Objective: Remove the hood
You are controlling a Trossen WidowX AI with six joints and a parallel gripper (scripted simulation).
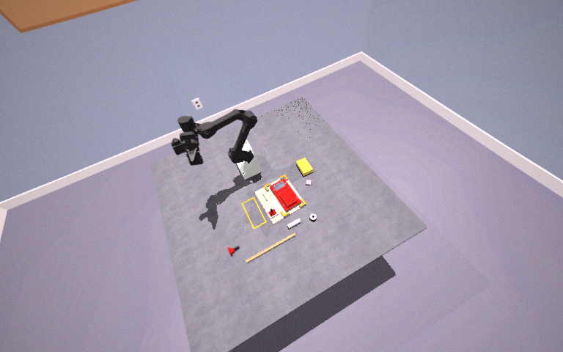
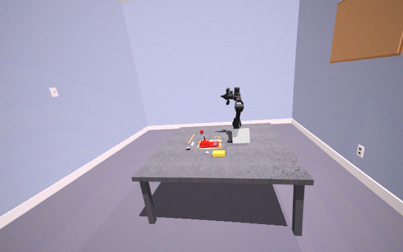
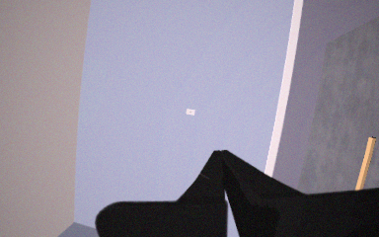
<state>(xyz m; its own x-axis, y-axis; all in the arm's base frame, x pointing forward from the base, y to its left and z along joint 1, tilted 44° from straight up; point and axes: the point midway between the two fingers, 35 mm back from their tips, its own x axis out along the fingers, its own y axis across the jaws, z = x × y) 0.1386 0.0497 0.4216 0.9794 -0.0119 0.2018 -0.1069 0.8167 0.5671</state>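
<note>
Now: the red hood 150 mm ahead of my gripper tip, 370 mm to the left of it and 430 mm below it. From my gripper tip the other things lie so: white cylinder 300 mm ahead, 330 mm to the left, 460 mm below; grey socket 180 mm ahead, 240 mm to the left, 430 mm below; wooden stick 360 mm ahead, 160 mm to the left, 460 mm below.
</note>
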